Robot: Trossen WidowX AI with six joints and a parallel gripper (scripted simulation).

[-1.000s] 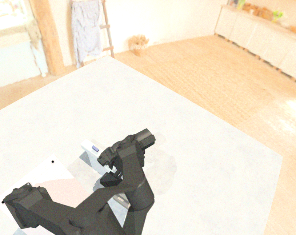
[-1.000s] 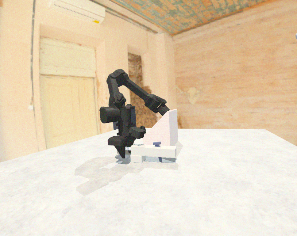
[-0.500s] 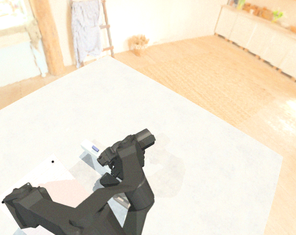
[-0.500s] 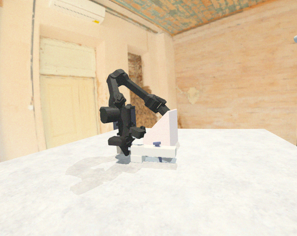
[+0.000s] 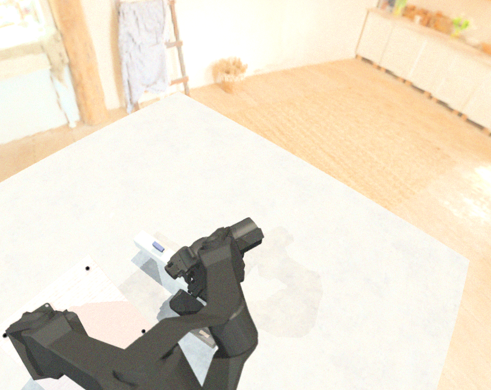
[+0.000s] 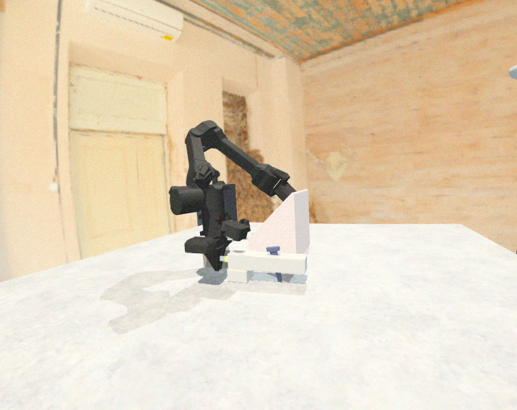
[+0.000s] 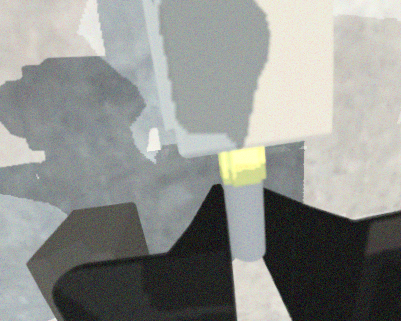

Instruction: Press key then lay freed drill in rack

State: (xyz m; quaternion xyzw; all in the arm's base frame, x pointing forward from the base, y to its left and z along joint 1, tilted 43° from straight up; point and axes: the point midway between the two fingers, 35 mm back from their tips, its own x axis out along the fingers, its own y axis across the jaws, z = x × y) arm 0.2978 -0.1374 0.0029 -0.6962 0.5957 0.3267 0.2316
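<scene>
The drill is 50 mm to the left of my gripper tip, 30 mm above it and 10 mm behind it. Also, from my gripper tip: white block (120 mm to the left, 20 mm behind, 20 mm above); grey rack (70 mm behind, 60 mm to the right); blue key (150 mm to the left, 30 mm behind, 30 mm above).
</scene>
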